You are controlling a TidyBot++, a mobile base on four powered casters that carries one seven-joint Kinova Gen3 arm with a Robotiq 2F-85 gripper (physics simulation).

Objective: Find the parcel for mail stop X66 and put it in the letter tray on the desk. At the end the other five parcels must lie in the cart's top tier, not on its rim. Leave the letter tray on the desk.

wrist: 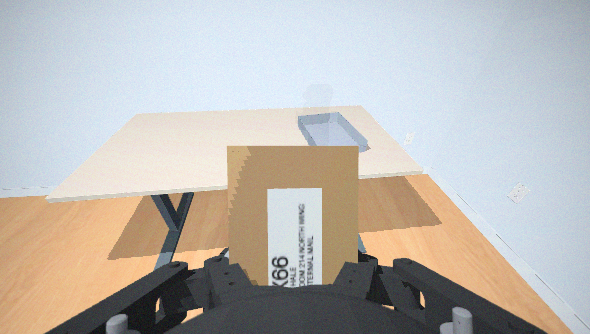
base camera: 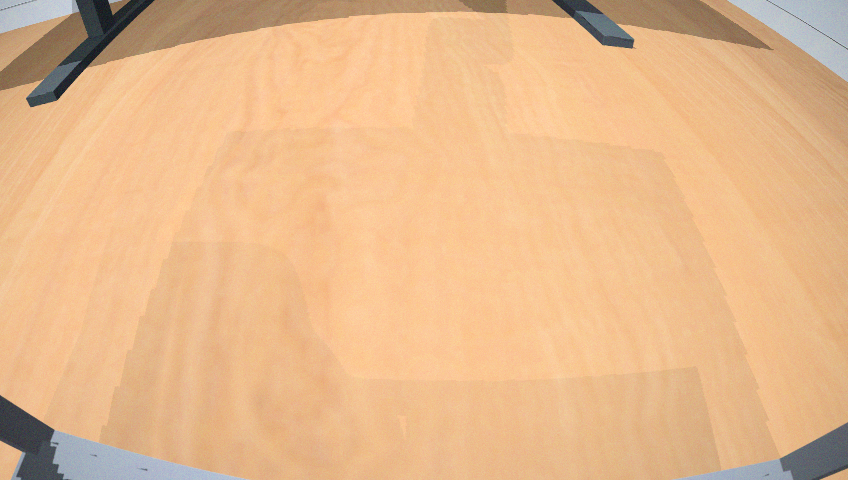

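Frame: origin at the arm's base, x ahead, y left, z up, level; centimetres.
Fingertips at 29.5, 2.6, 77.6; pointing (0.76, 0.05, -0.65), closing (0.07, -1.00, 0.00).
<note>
Offsets run from my fingertips to a thing's top centre, as dx, dy, dz. "*": to the spot under its first point. Level surfaces: height alone.
A brown cardboard parcel {-0.7, -0.1, +9.3} (wrist: 295, 167) with a white label reading X66 fills the lower middle of the wrist view. My gripper (wrist: 290, 252) is shut on this parcel, with a finger at each side of it. The grey-blue letter tray {* +95.3, -28.3, -40.6} (wrist: 354, 131) lies on the desk {dz -45.2} (wrist: 190, 145), near its back right. The parcel hides the tray's near left part and some of the desk's front edge. The other five parcels and the cart do not show in either view.
The desk's dark feet (base camera: 604, 29) (base camera: 59, 83) stand on the wooden floor {dz -117.3} (base camera: 446, 237) at the top of the base camera view. A pale wall (wrist: 200, 50) rises behind the desk and continues at the right, with two outlets {+92.5, -134.3, -71.5} (wrist: 518, 192) on it.
</note>
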